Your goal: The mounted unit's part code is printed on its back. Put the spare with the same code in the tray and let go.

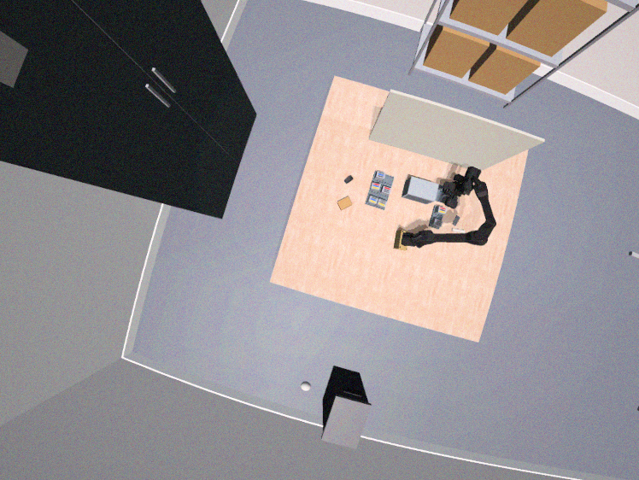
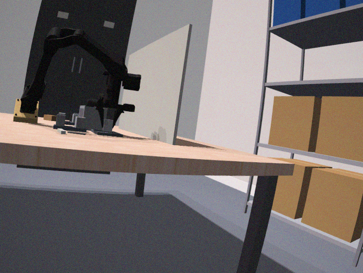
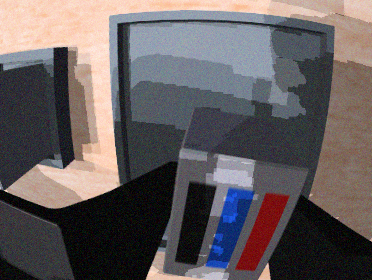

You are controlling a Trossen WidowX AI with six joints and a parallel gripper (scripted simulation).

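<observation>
Right now the grey spare block is 10 mm above my gripper tip. The rest, counted from my gripper tip: grey mounted unit 30 mm behind, 190 mm to the left, 30 mm above; flat dark tray 20 mm below; tall beige panel 210 mm ahead, 170 mm to the left, 200 mm above.
</observation>
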